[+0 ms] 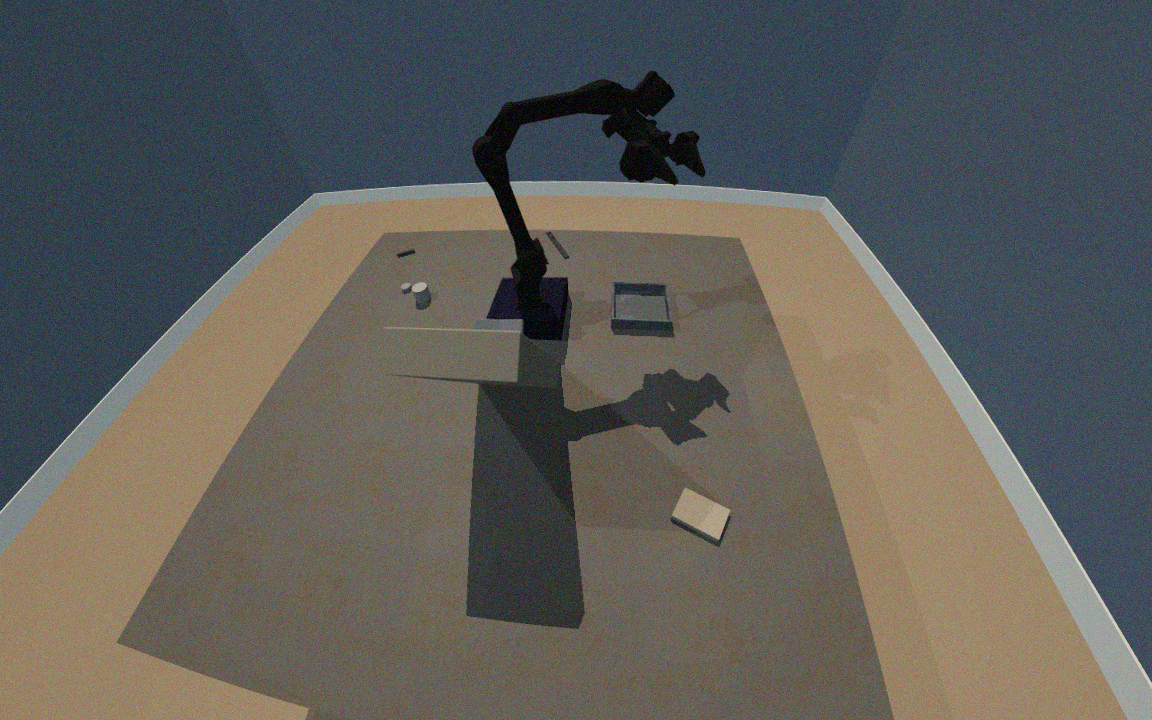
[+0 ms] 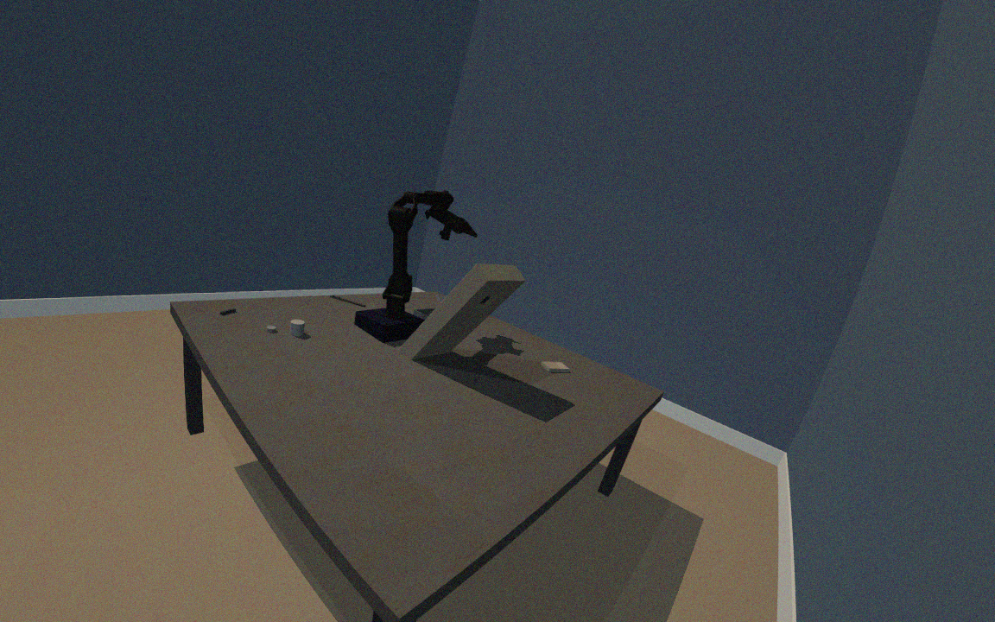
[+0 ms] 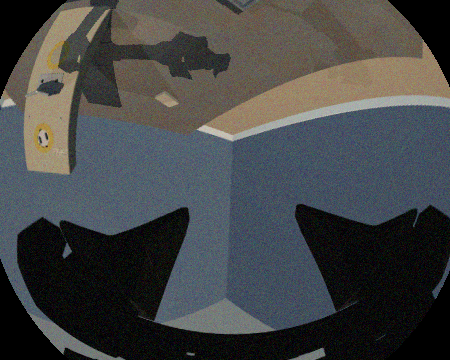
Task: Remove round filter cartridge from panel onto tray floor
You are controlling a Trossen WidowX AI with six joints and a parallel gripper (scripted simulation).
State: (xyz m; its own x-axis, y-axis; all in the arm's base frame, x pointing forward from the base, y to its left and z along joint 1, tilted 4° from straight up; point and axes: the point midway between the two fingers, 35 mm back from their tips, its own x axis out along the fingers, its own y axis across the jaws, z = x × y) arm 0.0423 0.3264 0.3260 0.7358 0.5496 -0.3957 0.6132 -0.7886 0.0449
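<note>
Right now the round filter cartridge is 31 cm ahead of my gripper tip, 37 cm to the right of it and 12 cm below it. From my gripper tip the other things lie so: blue-grey tray: 7 cm behind, 5 cm to the right, 38 cm below.
</note>
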